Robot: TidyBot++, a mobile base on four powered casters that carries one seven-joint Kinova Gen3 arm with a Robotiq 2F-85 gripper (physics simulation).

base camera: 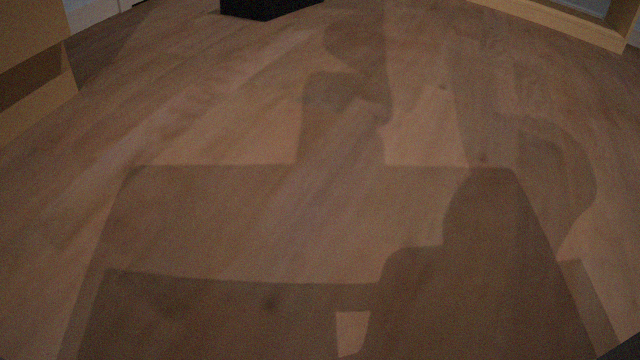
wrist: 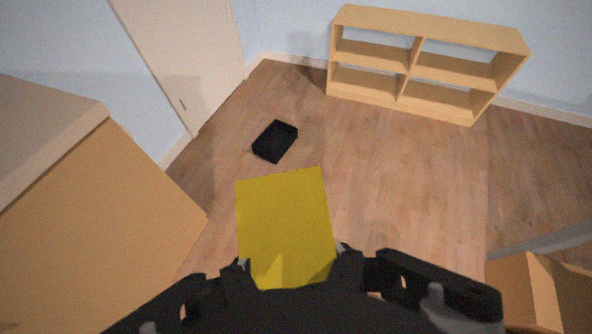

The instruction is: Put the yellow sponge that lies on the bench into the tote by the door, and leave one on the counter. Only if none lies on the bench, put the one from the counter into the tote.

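Places are measured from the arm's base along level axes (x ahead, y left, z up), in metres.
Pixels of known places: gripper, fingertip midpoint: [wrist: 292,255].
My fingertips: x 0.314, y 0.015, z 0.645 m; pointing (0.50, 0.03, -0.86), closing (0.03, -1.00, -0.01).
Observation:
Behind a point stands the place of what it marks.
My gripper [wrist: 292,255] {x 0.314, y 0.015, z 0.645 m} is shut on a yellow sponge [wrist: 284,220] {x 0.329, y 0.018, z 0.684 m}, which sticks out ahead of the fingertips in the wrist view. The black tote [wrist: 275,141] {x 1.354, y 0.114, z -0.393 m} [base camera: 267,7] {x 1.147, y 0.112, z -0.351 m} stands on the floor near the door [wrist: 187,60] {x 1.719, y 0.650, z 0.104 m}, beyond the sponge in the wrist view and cut off by the top edge in the base camera view. The sponge is held up apart from the tote. A counter [wrist: 45,120] {x 0.689, y 0.596, z 0.514 m} stands at the left of the wrist view; part of its top shows. The bench cannot be made out for certain.
A low wooden shelf unit [wrist: 430,31] {x 1.643, y -0.958, z 0.214 m} [base camera: 545,21] {x 1.517, y -1.081, z -0.373 m} stands against the back wall at the right. A wooden cabinet side [base camera: 30,25] {x 0.673, y 0.529, z -0.186 m} is at the upper left of the base camera view. Wooden furniture [wrist: 510,280] {x 0.266, y -0.927, z -0.230 m} and a grey bar [wrist: 550,240] {x 0.380, y -1.007, z -0.027 m} show at the lower right of the wrist view.

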